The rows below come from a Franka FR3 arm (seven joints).
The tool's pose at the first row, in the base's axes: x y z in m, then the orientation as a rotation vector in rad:
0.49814 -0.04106 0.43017 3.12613 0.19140 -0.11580
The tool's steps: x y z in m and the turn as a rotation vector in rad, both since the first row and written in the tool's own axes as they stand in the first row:
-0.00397 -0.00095 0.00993 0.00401 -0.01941 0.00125
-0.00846 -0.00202 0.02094 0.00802 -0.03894 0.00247
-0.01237 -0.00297 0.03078 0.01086 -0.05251 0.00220
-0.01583 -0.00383 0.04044 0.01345 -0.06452 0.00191
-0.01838 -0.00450 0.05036 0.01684 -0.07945 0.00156
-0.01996 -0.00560 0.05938 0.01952 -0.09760 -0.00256
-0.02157 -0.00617 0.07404 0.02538 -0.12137 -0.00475
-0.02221 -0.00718 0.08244 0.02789 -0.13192 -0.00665
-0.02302 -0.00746 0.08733 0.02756 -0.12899 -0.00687
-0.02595 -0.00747 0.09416 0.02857 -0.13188 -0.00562
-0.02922 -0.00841 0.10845 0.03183 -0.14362 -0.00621
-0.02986 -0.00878 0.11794 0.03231 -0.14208 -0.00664
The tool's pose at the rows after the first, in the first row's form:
0.49337 -0.04072 0.42056 3.12774 0.18926 -0.14664
0.48799 -0.04033 0.40991 3.12903 0.18714 -0.17770
0.48328 -0.03998 0.40038 -3.12958 -0.18740 0.19932
0.47904 -0.03967 0.39100 -3.12644 -0.18748 0.21823
0.47571 -0.03943 0.38130 -3.12222 -0.18755 0.24169
0.47335 -0.03864 0.37242 -3.11779 -0.19354 0.27014
0.47061 -0.03844 0.35792 -3.10969 -0.19608 0.30731
0.46924 -0.03762 0.34958 -3.10591 -0.19865 0.32376
0.46805 -0.03750 0.34477 -3.10650 -0.19905 0.31920
0.46465 -0.03793 0.33817 -3.10538 -0.19696 0.32369
0.46025 -0.03756 0.32416 -3.10082 -0.19738 0.34195
0.45887 -0.03739 0.31474 -3.10045 -0.19801 0.33955

